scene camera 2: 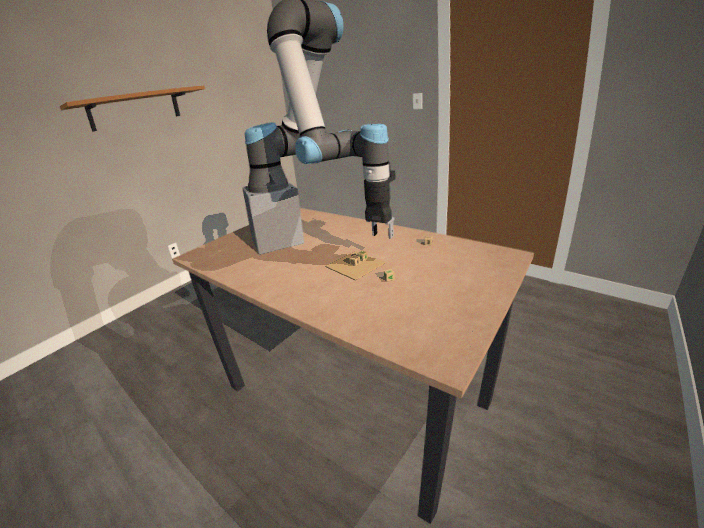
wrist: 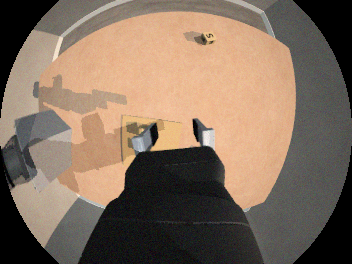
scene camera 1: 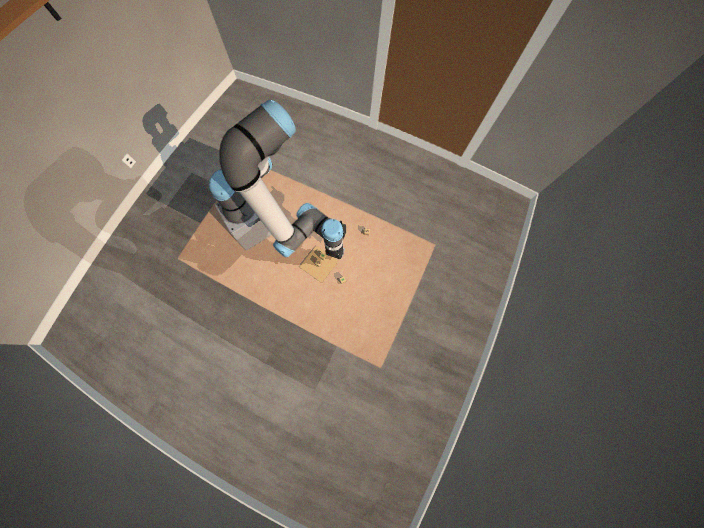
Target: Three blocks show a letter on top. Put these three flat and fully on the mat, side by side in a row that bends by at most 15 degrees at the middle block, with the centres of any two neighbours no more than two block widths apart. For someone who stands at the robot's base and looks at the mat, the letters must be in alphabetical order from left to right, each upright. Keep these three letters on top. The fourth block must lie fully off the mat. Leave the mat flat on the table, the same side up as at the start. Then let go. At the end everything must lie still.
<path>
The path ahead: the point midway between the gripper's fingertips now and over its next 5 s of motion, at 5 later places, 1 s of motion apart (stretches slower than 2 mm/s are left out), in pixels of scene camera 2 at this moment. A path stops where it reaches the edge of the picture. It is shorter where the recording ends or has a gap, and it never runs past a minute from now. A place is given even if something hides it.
My gripper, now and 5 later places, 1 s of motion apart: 382, 236; 428, 222; 428, 225; 428, 235; 428, 241; 428, 236
</path>
